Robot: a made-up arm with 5 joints. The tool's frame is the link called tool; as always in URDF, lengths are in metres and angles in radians. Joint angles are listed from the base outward. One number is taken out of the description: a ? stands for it. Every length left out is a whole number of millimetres.
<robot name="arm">
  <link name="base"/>
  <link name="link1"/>
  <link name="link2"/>
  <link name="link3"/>
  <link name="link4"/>
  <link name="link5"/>
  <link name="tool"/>
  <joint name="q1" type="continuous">
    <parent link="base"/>
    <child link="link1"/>
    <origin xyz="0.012 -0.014 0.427"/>
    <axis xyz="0 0 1"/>
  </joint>
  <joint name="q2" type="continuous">
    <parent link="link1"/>
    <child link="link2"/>
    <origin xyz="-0.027 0 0" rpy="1.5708 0 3.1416"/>
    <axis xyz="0 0 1"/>
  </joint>
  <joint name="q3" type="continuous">
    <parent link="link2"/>
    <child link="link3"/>
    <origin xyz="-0.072 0.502 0" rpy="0 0 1.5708"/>
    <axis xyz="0 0 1"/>
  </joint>
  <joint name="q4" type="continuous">
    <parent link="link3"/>
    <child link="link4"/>
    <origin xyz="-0.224 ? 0" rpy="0 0 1.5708"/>
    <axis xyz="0 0 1"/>
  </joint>
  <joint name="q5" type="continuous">
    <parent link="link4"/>
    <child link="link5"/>
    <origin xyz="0.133 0.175 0" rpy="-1.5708 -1.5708 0"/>
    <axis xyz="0 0 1"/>
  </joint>
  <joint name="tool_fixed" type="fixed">
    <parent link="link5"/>
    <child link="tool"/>
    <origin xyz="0.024 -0.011 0" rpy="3.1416 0 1.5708"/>
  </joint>
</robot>
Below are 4 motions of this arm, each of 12 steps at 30 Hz.
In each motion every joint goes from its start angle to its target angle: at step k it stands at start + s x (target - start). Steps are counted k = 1, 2, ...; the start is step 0. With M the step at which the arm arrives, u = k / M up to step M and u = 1 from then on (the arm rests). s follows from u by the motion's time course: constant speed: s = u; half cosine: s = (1 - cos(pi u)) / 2; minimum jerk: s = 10 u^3 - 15 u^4 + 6 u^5.
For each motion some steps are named. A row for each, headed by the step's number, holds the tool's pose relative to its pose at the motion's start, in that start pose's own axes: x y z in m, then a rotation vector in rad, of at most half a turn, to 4 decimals.
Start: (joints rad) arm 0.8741 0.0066 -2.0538 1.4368 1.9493
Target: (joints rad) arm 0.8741 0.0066 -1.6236 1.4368 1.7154
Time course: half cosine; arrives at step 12
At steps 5, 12:
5: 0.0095 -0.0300 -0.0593 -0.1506 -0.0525 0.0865
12: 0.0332 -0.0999 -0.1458 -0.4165 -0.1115 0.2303

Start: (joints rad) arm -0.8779 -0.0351 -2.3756 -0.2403 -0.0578
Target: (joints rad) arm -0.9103 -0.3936 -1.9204 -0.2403 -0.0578
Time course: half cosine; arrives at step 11
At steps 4, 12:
4: 0.0365 -0.0029 0.0195 -0.0029 0.0285 0.0083
12: 0.1128 -0.0059 0.0877 -0.0110 0.0975 0.0278

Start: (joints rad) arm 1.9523 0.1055 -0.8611 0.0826 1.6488
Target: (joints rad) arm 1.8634 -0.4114 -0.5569 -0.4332 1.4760
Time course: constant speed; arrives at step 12
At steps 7, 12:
7: 0.0187 -0.0239 0.1951 0.4259 -0.0287 0.0662
12: 0.0241 -0.0825 0.3248 0.7277 -0.0844 0.1188

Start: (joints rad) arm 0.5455 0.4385 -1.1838 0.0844 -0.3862
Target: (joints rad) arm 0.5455 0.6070 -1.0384 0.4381 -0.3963
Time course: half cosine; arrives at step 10
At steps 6, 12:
6: -0.1073 0.0435 -0.0928 0.1659 0.4042 0.0065
12: -0.1696 0.0687 -0.1230 0.2546 0.6172 0.0097

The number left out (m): 0.04
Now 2 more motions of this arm.
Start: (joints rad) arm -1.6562 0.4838 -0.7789 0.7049 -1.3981
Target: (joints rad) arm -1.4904 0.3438 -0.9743 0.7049 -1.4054
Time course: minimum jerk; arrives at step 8
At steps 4, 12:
4: 0.0381 -0.0072 0.0578 -0.1697 -0.0023 0.0823
12: 0.0786 -0.0010 0.1192 -0.3366 -0.0169 0.1690

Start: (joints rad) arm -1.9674 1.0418 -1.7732 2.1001 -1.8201
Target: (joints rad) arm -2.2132 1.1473 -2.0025 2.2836 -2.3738
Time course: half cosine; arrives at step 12
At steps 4, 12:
4: -0.0331 0.0002 0.0038 -0.0047 -0.0620 0.1265
12: -0.1327 0.0025 -0.0005 -0.0710 -0.2419 0.5087

